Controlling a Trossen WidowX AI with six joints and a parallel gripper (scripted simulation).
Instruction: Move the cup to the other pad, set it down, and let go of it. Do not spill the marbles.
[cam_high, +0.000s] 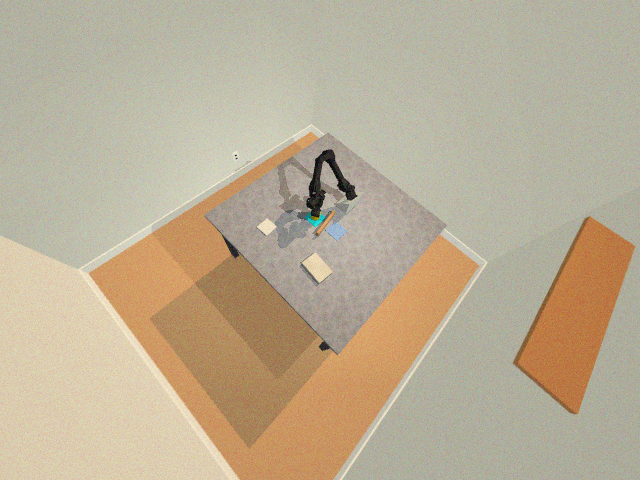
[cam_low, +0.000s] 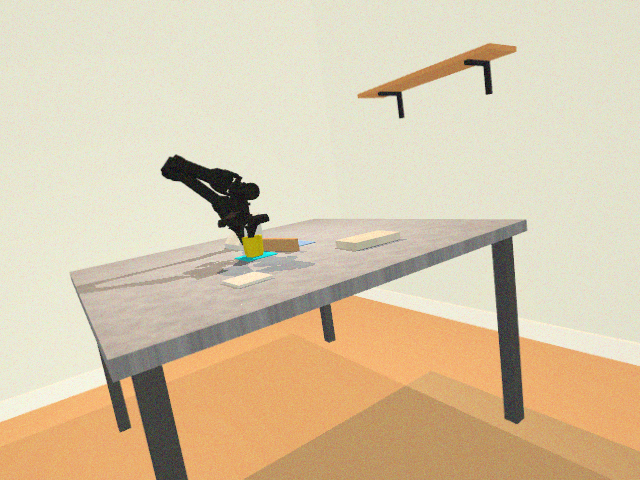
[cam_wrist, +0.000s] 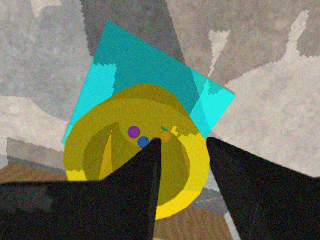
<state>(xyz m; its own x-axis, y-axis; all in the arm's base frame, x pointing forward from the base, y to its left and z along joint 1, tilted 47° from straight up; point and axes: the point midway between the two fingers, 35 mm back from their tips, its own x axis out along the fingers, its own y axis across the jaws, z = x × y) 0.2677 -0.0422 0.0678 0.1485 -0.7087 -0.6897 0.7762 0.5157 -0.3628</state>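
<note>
Right now my gripper tip is 30 mm to the right of the blue marble, 30 mm above it and 20 mm short of it. The rest, counted from my gripper tip: cyan pad 50 mm below, 20 mm to the left, 20 mm ahead; then wooden block 110 mm to the left, 30 mm below, 10 mm behind; then purple marble 30 mm to the left, 30 mm below, 30 mm ahead.
</note>
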